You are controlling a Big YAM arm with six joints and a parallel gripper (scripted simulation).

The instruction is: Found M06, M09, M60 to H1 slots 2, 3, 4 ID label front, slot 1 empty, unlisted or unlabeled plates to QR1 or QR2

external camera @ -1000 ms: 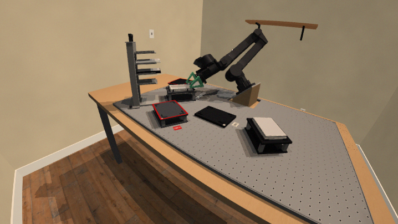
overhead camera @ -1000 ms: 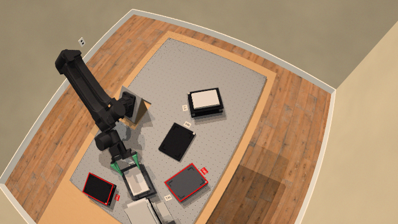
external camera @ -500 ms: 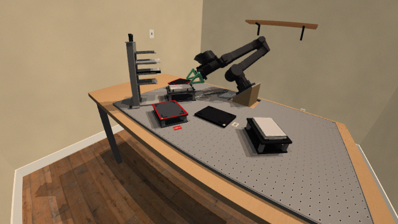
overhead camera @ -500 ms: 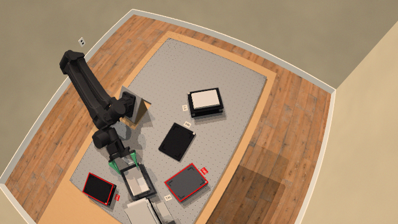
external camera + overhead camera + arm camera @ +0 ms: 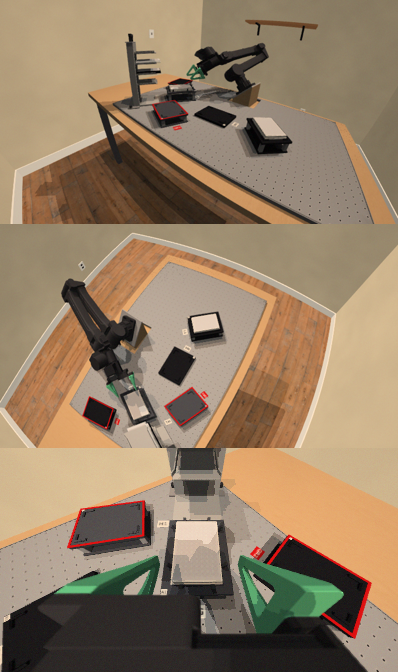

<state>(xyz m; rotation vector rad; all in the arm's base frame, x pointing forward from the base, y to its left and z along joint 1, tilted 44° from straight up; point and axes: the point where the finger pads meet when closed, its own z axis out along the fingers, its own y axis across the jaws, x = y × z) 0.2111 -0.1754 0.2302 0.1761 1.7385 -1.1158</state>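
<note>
The grey regrip nest lies 5 cm ahead of my hand, 3 cm to the right of it and 8 cm below it. The rest, counted from my hand: H1 deck label (21 cm ahead, 2 cm to the right, 13 cm below); then dark plate (19 cm ahead, 13 cm to the right, 4 cm above); then red-edged quarantine nest (12 cm behind, 19 cm to the right, 10 cm below).
</note>
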